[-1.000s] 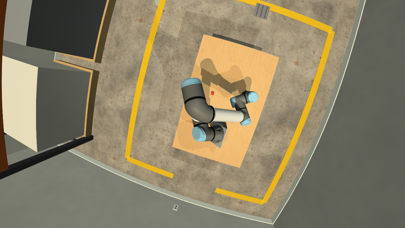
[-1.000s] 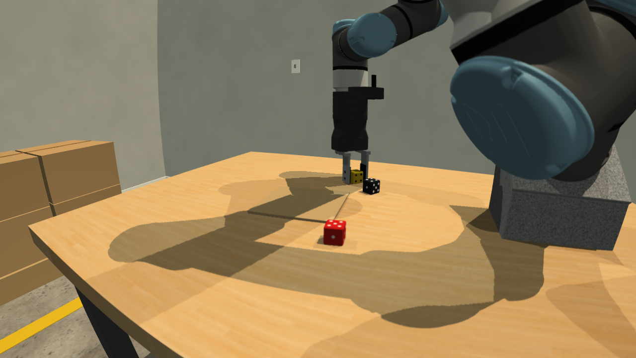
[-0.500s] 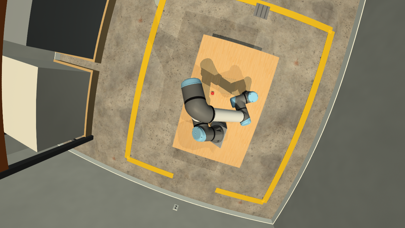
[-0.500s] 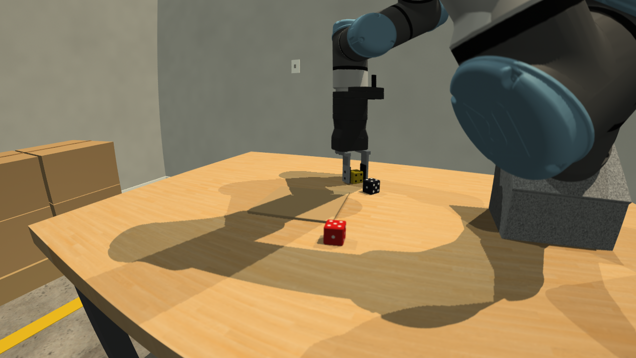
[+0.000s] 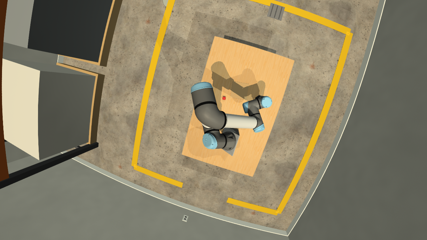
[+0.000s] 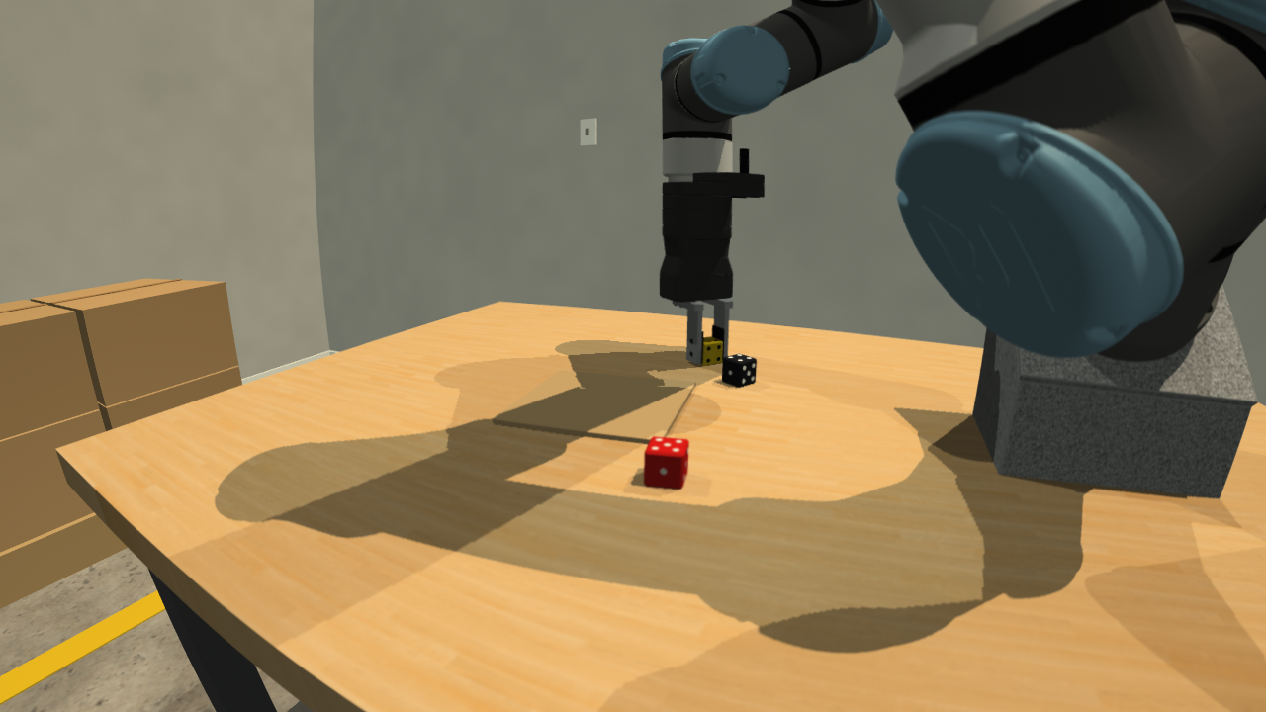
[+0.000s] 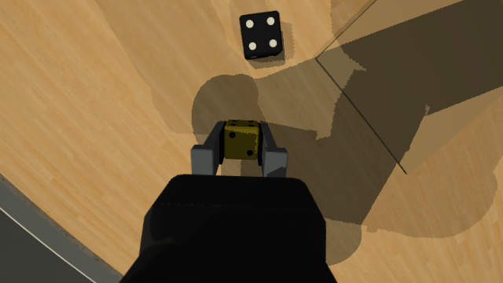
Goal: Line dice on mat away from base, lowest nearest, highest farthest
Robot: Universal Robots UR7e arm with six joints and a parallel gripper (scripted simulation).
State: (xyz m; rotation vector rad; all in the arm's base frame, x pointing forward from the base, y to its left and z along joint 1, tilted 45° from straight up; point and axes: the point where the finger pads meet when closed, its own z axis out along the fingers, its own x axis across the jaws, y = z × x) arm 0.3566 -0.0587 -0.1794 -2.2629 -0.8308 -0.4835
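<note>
Right now my hand is 1 cm above the yellow die. Also, from my hand: tan mat 7 cm ahead, 15 cm to the left, 2 cm below; red die 2 cm behind, 27 cm to the left, 1 cm below; black die 4 cm behind, 6 cm to the left, 1 cm below.
</note>
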